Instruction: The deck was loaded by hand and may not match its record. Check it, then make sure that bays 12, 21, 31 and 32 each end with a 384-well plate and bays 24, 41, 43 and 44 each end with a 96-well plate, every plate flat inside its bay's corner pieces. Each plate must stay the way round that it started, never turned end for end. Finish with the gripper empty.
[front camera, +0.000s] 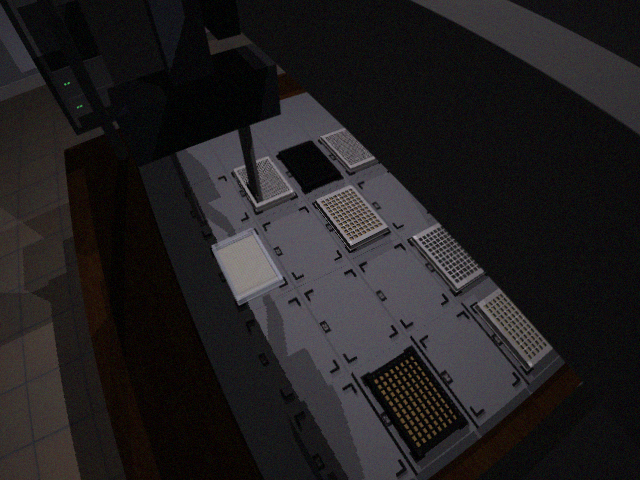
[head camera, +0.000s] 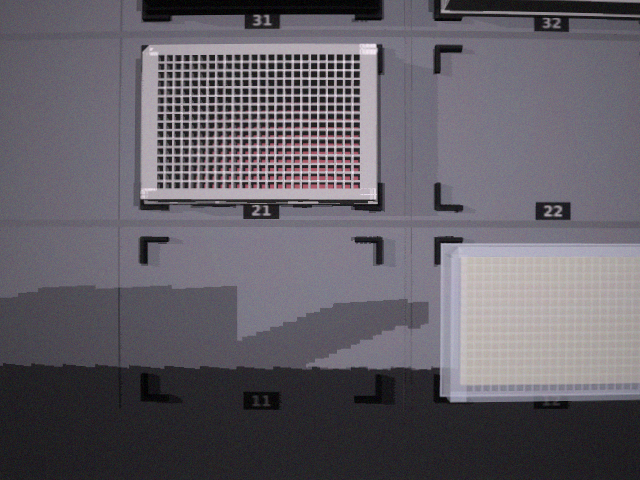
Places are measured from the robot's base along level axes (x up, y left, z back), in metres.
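Pixels of known places: gripper, fingertip midpoint: (front camera: 227, 205); robot's base, origin of the base link: (head camera: 148, 394).
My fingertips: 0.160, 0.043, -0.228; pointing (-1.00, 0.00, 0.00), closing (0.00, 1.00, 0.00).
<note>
Ahead of a thing's pixels: the offset from my fingertips to its top centre, as dx, dy, dz. "*": to the spot under its first point.
A white 384-well plate @[-0.146, +0.107, +0.164] (front camera: 273, 178) (head camera: 258, 124) sits in bay 21. A clear-lidded cream 384-well plate @[-0.146, +0.000, +0.000] (front camera: 248, 266) (head camera: 547, 320) is in bay 12. A black plate @[-0.146, +0.214, +0.164] (front camera: 309, 165) (head camera: 261, 6) is in bay 31; its wells are unreadable. A white 384-well plate @[-0.146, +0.321, +0.164] (front camera: 348, 148) is in bay 41. A white 96-well plate @[-0.146, +0.214, +0.000] (front camera: 351, 215) (head camera: 542, 6) is in bay 32. White 96-well plates @[-0.146, +0.321, -0.164] (front camera: 448, 256) @[-0.131, +0.321, -0.328] (front camera: 513, 329) fill bays 43 and 44; a black 96-well plate @[-0.131, +0.107, -0.328] (front camera: 417, 403) is in bay 24. My gripper (front camera: 256, 196) overlaps bay 21's plate in the front view; one jaw shows, its opening unclear.
The dark gantry head (front camera: 206, 98) hangs over the deck's far left part. Corner pieces of bay 11 @[* -0.159, +0.039, +0.228] (head camera: 146, 250) and bay 22 @[* -0.157, +0.145, +0.066] (head camera: 438, 59) stand up from the deck. A shadow crosses bay 11. The brown deck edge (front camera: 103, 335) runs along the left.
</note>
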